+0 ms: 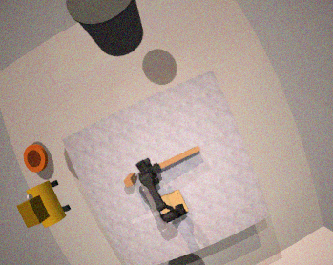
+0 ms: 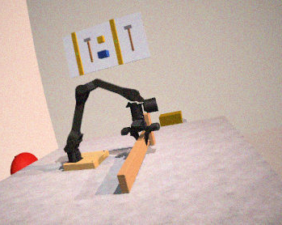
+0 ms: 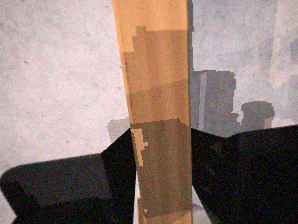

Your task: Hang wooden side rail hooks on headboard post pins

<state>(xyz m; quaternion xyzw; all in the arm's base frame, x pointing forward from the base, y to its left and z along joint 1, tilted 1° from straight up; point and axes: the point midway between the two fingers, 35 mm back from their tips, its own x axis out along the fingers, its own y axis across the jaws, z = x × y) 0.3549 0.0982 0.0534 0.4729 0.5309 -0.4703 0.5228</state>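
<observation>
Now: the wooden headboard post 1 cm behind my gripper tip, 15 cm to the left of it and 4 cm above it.
</observation>
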